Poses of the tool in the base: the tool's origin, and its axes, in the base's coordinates. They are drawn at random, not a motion.
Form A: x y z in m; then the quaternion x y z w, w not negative.
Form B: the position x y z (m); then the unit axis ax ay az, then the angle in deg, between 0 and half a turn. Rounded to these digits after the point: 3 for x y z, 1 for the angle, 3 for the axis.
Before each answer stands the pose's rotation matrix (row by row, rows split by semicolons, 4 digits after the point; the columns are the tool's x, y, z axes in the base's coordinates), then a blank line. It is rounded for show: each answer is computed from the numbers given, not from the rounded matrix.
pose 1, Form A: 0.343 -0.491 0.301 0.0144 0.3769 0.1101 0.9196
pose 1, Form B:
0.6917 -0.1916 0.6963; 0.2133 0.9753 0.0565; -0.6900 0.1095 0.7155

0.343 -0.491 0.301 0.037 0.959 0.280 46.3
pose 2, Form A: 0.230 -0.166 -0.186 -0.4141 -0.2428 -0.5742 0.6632
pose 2, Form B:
0.2227 0.9627 0.1535; -0.5605 -0.0024 0.8281; 0.7976 -0.2704 0.5391

0.230 -0.166 -0.186 -0.553 -0.324 -0.767 96.9
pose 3, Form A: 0.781 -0.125 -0.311 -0.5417 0.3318 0.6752 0.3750
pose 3, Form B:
-0.1319 -0.8658 -0.4826; 0.1469 -0.4986 0.8543; -0.9803 0.0418 0.1930

0.781 -0.125 -0.311 -0.584 0.358 0.728 136.0
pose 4, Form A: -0.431 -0.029 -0.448 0.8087 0.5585 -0.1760 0.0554
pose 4, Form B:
0.3142 0.9229 -0.2228; 0.8838 -0.3700 -0.2862; -0.3466 -0.1070 -0.9319

-0.431 -0.029 -0.448 0.810 0.559 -0.176 173.6
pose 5, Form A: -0.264 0.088 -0.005 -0.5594 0.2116 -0.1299 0.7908
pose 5, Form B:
0.8767 -0.0313 0.4800; -0.4422 0.3404 0.8298; -0.1893 -0.9398 0.2846

-0.264 0.088 -0.005 -0.914 0.346 -0.212 75.5
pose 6, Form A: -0.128 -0.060 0.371 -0.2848 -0.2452 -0.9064 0.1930
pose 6, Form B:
-0.7633 0.4895 0.4216; -0.2102 -0.8053 0.5544; 0.6109 0.3346 0.7175

-0.128 -0.060 0.371 -0.290 -0.250 -0.924 157.7
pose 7, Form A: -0.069 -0.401 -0.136 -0.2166 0.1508 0.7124 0.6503
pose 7, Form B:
-0.0604 -0.9918 -0.1125; 0.8612 -0.1088 0.4965; -0.5047 -0.0668 0.8607

-0.069 -0.401 -0.136 -0.285 0.198 0.938 98.9
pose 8, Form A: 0.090 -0.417 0.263 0.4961 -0.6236 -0.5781 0.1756
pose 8, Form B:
-0.4461 -0.4157 -0.7926; -0.8217 -0.1606 0.5468; -0.3546 0.8952 -0.2699

0.090 -0.417 0.263 0.504 -0.633 -0.587 159.8
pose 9, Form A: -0.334 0.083 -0.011 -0.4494 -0.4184 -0.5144 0.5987
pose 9, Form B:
0.1207 0.9919 -0.0386; -0.2399 0.0669 0.9685; 0.9633 -0.1077 0.2460

-0.334 0.083 -0.011 -0.561 -0.522 -0.642 106.4
